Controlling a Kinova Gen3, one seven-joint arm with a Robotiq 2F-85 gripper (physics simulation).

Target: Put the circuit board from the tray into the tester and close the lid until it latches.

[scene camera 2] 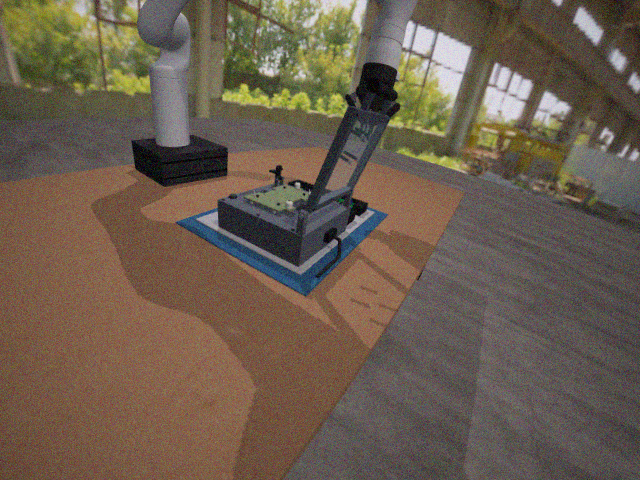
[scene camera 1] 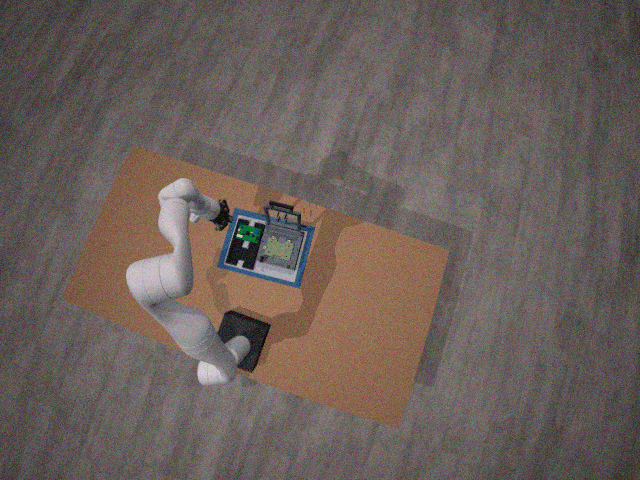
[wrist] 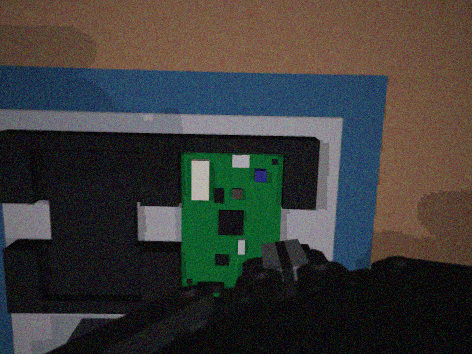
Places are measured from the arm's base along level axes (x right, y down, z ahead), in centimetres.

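Where they show: gripper, fingertip midpoint: [scene camera 2: 363, 141] [scene camera 1: 231, 220] [wrist: 282, 267]; arm's base at its link origin: [scene camera 2: 173, 143] [scene camera 1: 239, 346].
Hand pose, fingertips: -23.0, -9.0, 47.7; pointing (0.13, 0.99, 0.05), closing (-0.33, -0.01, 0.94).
Each offset is from my fingertips to the centre of the thing, as dx, dy, dz. "*": to the spot under its first point. Level surfaces: height alone.
The green circuit board @(+4.0, +15.2, -1.4) [scene camera 1: 250, 232] [wrist: 231, 218] lies flat in the black tray @(* +4.6, +15.7, -13.0) [scene camera 1: 239, 256] [wrist: 112, 193], at its far end. The grey tester @(* +21.9, +10.6, -2.3) [scene camera 1: 280, 248] [scene camera 2: 270, 229] stands right of the tray with a pale green bed on top. Its lid @(+19.6, -1.1, +9.0) [scene camera 1: 285, 211] [scene camera 2: 328, 171] stands open, tilted up. My gripper [scene camera 1: 223, 221] [scene camera 2: 376, 95] [wrist: 282, 267] is shut and empty. It hangs above the tray's far left end, close to the board's edge and apart from it. In scene camera 2 it shows behind the top of the lid.
Tray and tester sit on a white plate @(* -4.0, +16.9, +2.7) [wrist: 305, 126] on a blue mat @(dy +17.3) [scene camera 1: 261, 277] [scene camera 2: 290, 281] [wrist: 361, 158] on the brown table. The arm's black base block [scene camera 1: 244, 333] [scene camera 2: 180, 159] stands near the table's front edge.
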